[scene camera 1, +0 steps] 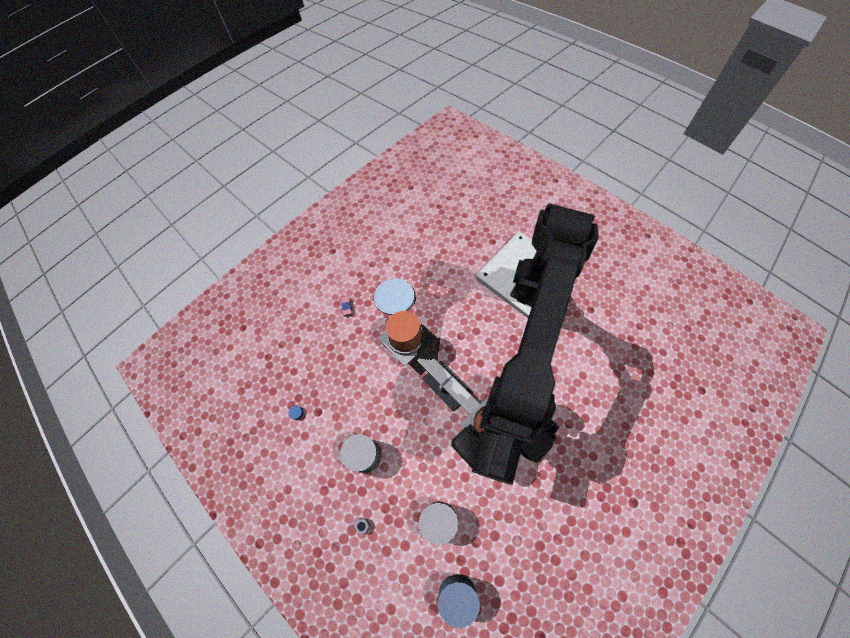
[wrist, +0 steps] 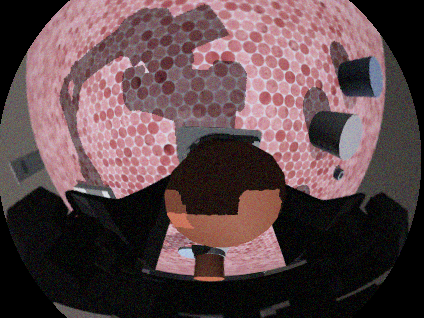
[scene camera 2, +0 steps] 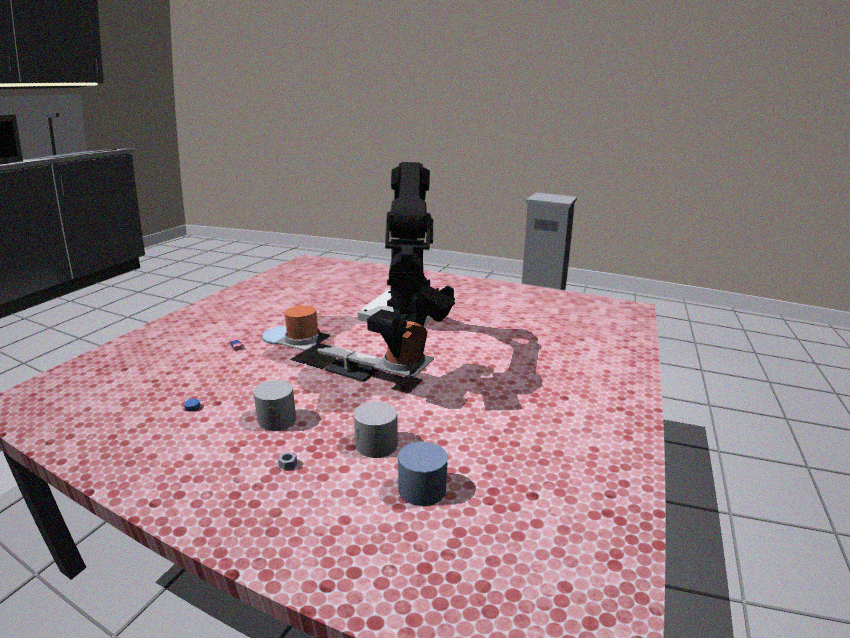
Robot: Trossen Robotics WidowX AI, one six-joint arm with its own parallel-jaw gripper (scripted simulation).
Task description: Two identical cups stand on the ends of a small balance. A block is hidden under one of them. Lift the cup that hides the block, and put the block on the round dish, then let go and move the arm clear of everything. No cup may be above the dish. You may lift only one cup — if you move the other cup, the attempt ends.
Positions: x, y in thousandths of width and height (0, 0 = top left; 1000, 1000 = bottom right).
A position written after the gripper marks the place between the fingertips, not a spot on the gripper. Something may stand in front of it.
In view: the gripper (scene camera 2: 478, 548), an orange cup (scene camera 1: 475, 515), a balance (scene camera 1: 546, 625) and a round dish (scene camera 1: 463, 463).
The balance also shows in the wrist view (wrist: 445, 436) and in scene camera 2 (scene camera 2: 369, 540). The gripper also shows in scene camera 1 (scene camera 1: 583, 665) and in the wrist view (wrist: 520, 558).
